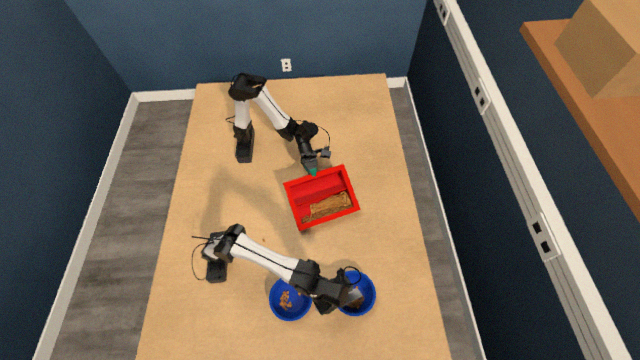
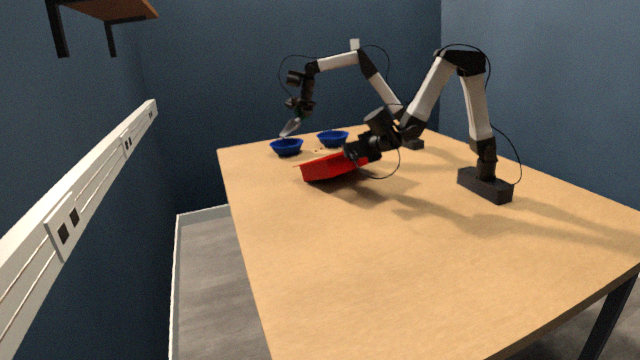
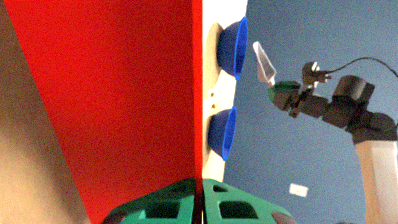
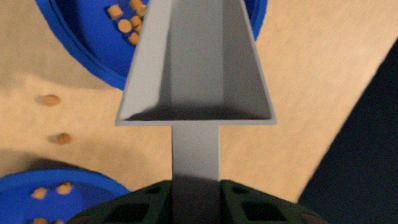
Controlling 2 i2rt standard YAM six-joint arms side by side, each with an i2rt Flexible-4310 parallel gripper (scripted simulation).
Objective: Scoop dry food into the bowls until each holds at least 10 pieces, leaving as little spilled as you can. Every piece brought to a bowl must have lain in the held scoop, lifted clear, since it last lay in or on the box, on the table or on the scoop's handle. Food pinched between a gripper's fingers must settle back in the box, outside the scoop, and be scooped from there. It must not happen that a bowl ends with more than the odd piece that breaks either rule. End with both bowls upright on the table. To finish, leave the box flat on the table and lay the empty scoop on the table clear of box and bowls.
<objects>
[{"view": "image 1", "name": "red box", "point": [301,192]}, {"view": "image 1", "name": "blue bowl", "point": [301,304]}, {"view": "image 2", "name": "red box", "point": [326,167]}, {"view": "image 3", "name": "left gripper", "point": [199,187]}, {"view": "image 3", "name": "right gripper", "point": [268,88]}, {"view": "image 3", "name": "red box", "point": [124,93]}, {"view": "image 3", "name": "blue bowl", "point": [231,52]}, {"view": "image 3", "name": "blue bowl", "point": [221,131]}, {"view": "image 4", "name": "right gripper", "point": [196,189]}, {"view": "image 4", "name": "grey scoop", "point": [195,73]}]
</objects>
